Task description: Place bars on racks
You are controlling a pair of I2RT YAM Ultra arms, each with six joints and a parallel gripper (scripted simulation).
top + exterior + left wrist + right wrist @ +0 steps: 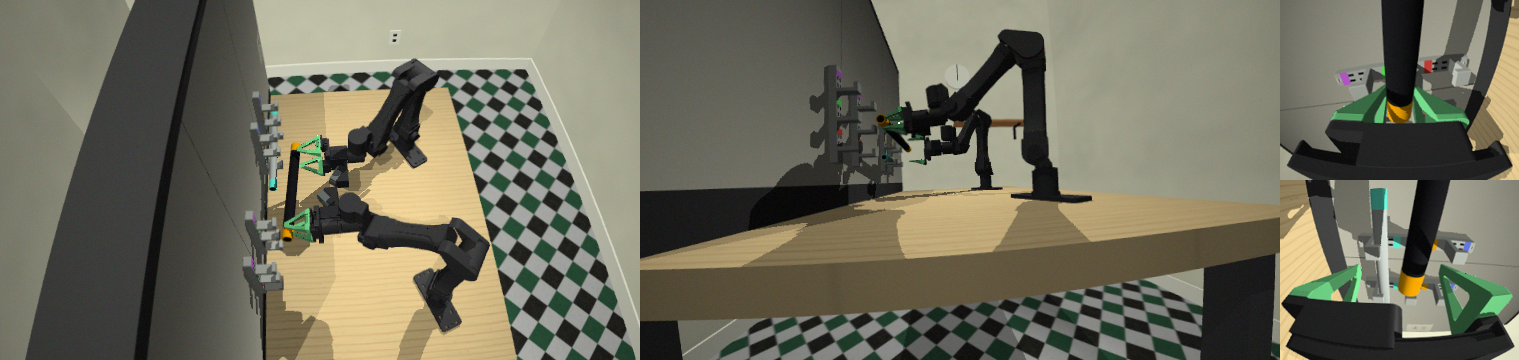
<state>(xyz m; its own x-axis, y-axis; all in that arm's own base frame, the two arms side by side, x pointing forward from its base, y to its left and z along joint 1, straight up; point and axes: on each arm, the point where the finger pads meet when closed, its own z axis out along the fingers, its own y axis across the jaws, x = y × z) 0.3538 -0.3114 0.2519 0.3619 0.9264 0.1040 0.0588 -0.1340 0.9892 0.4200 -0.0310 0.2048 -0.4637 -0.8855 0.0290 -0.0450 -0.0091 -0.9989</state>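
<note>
The pale bar is 90 mm ahead of my right hand, 80 mm to the right of it and 40 mm below it. Also, from my right hand: black bar (130 mm to the left, 30 mm ahead, 30 mm above).
My left gripper is now 13 cm to the left of the black bar, 2 cm above it and 1 cm past it. From my left hand the other things lie so: pale bar: 33 cm to the right, 9 cm below, 5 cm ahead.
</note>
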